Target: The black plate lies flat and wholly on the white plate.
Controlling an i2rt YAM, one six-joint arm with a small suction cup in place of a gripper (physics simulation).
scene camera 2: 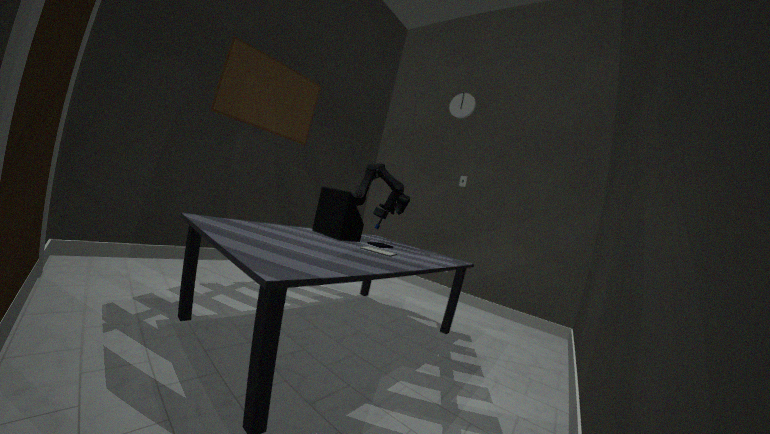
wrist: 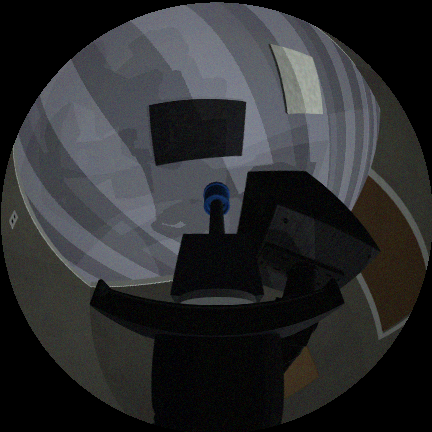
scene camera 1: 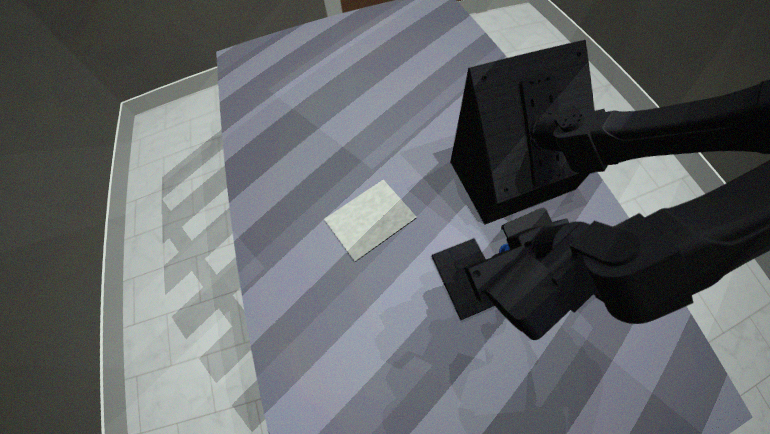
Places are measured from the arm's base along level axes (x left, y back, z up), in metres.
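Pixels of known places: hand, tool point: point(scene camera 2: 376, 228) point(wrist: 216, 193); arm's base, link origin: point(scene camera 2: 344, 208) point(wrist: 303, 268) point(scene camera 1: 542, 131).
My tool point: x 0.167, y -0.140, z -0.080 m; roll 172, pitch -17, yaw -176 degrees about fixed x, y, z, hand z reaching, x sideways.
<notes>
Ahead of a thing's pixels: the offset from my tool point to its middle. Level surfaces: height alone.
The black plate @[dx +0.002, dy -0.060, dz -0.091 m] point(scene camera 1: 457, 280) point(scene camera 2: 380, 244) point(wrist: 198, 131) lies flat on the striped table, apart from the white plate. In scene camera 1 the arm's wrist covers part of its right side. The white plate @[dx -0.191, dy -0.205, dz -0.094 m] point(scene camera 1: 369, 219) point(scene camera 2: 379, 250) point(wrist: 301, 81) lies flat on the table, to the left of the black plate in scene camera 1 and at the upper right in the wrist view. My gripper, a blue suction cup point(scene camera 1: 504, 248) point(scene camera 2: 377, 225) point(wrist: 216, 196), hangs above the table beside the black plate, touching neither plate. It is open, with no plate on it.
A large black box-shaped base point(scene camera 1: 477, 156) point(scene camera 2: 337, 214) point(wrist: 310, 215) stands on the striped table @[dz -0.097 m] point(scene camera 1: 301, 323) point(scene camera 2: 242, 242) point(wrist: 115, 200) near the plates, with the arm reaching out from it. A clock point(scene camera 2: 462, 105) and a brown board point(scene camera 2: 266, 90) hang on the walls.
</notes>
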